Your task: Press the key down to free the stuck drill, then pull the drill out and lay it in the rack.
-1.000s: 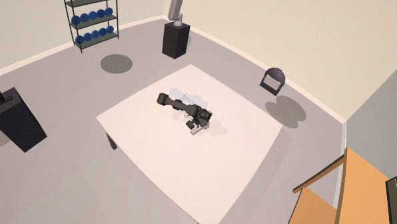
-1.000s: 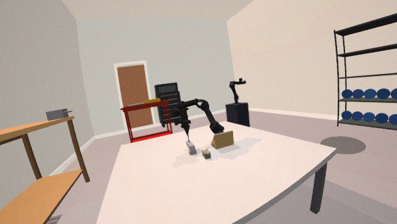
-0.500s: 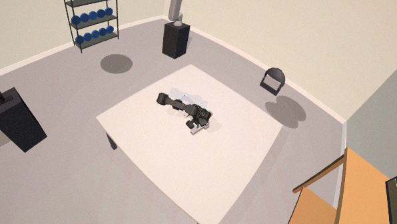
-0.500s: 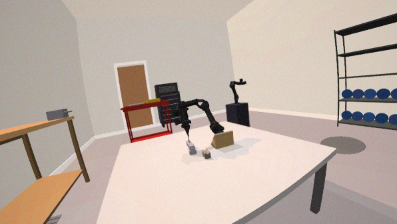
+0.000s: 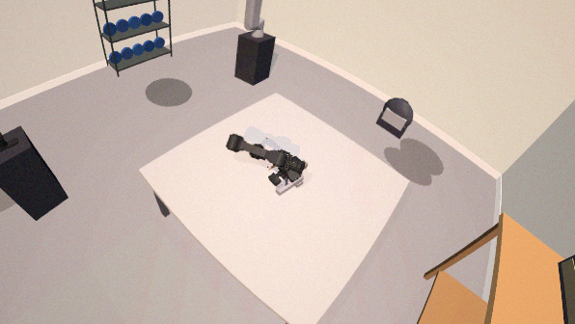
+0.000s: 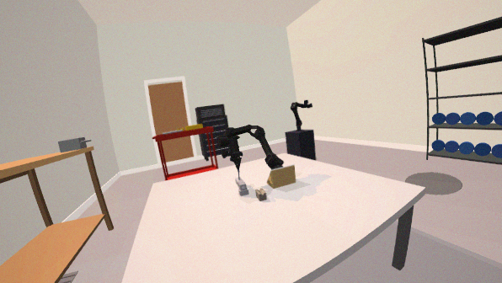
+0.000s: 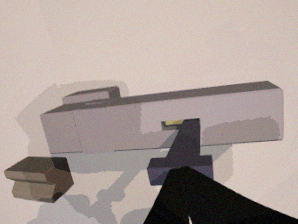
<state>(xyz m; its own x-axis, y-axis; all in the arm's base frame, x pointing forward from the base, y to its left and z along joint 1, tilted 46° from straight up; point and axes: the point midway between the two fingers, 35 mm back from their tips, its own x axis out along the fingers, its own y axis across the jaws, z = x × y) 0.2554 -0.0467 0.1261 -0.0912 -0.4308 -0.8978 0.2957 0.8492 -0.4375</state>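
My gripper tip is 4 cm above the dark blue key. Also, from my gripper tip: grey block (8 cm below, 4 cm to the left, 1 cm ahead); brown rack (22 cm to the left, 10 cm below, 2 cm behind).
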